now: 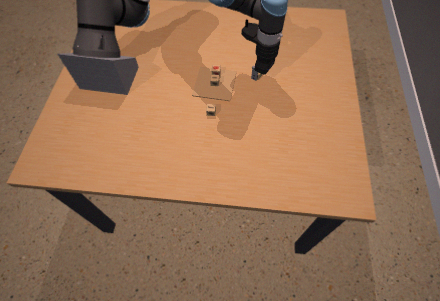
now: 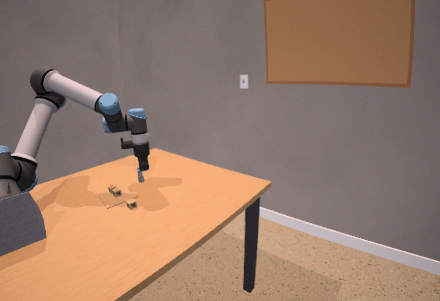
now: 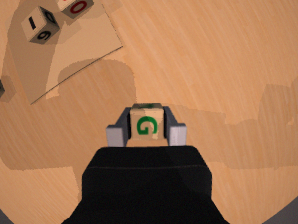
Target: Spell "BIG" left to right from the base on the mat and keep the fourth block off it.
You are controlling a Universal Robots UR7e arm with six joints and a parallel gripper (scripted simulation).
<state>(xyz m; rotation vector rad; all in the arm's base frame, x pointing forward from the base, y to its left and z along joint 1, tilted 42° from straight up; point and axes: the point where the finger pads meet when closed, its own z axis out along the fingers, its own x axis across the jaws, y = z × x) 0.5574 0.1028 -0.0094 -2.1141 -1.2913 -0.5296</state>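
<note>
Right now the tan mat is 15 cm behind my hand, 5 cm to the right of it and 2 cm below it. The rest, counted from my hand: B block 15 cm behind, 1 cm to the right.
</note>
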